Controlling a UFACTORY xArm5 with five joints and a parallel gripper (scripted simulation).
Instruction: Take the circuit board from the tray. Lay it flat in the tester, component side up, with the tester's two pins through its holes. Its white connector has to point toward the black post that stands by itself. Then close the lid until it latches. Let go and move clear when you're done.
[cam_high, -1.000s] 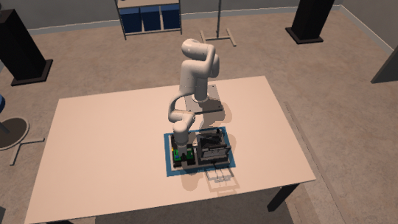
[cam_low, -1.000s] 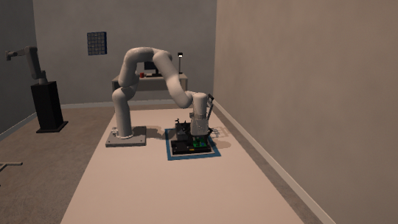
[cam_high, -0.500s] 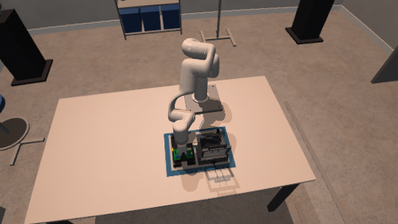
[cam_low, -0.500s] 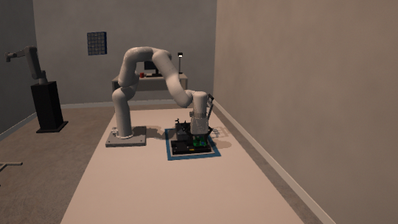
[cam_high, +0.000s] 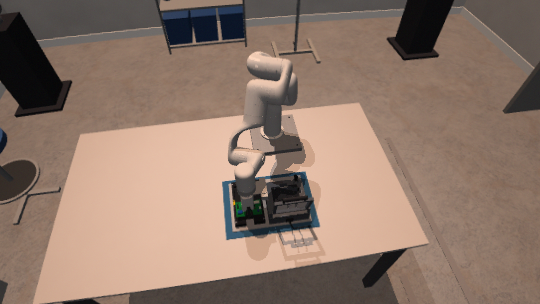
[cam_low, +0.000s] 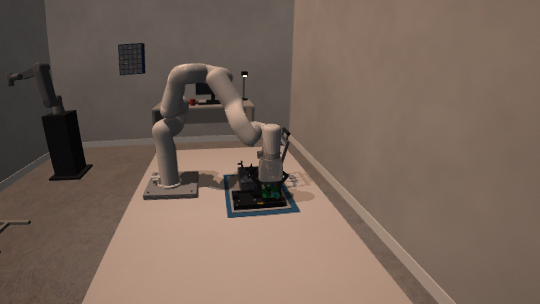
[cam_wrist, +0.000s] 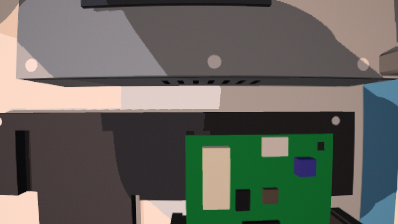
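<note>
Right now the black post is 230 mm to the left of my hand, 90 mm behind it and 30 mm above it. Also, from my hand: lid: 170 mm to the left, 130 mm above, 90 mm ahead; green circuit board: right at my hand.
</note>
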